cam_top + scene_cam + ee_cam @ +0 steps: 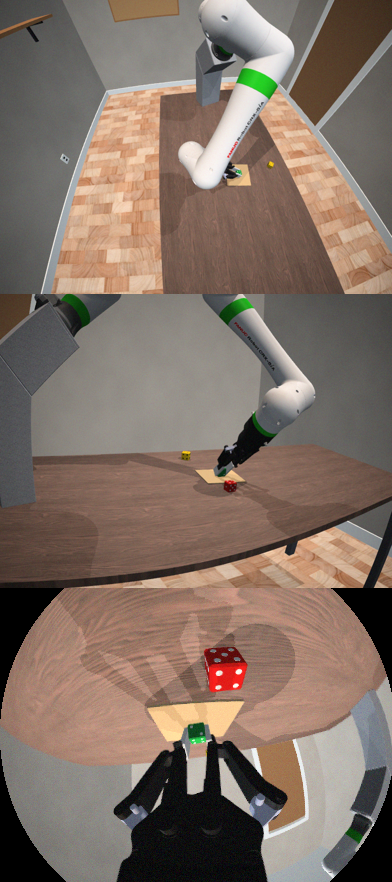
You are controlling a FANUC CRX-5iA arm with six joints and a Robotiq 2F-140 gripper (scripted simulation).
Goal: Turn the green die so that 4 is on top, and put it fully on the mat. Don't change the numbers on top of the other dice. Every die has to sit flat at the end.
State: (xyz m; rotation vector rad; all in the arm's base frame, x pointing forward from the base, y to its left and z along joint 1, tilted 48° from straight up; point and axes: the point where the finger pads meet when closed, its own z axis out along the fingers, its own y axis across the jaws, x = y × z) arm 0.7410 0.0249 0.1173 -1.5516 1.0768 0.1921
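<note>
The green die is 20 mm to the left of my hand and 20 mm below it. From my hand the other things lie so: tan mat: 40 mm below, 20 mm to the left; yellow die: 240 mm to the left, 50 mm behind, 20 mm below; red die: 110 mm to the right, 30 mm behind, 20 mm below.
</note>
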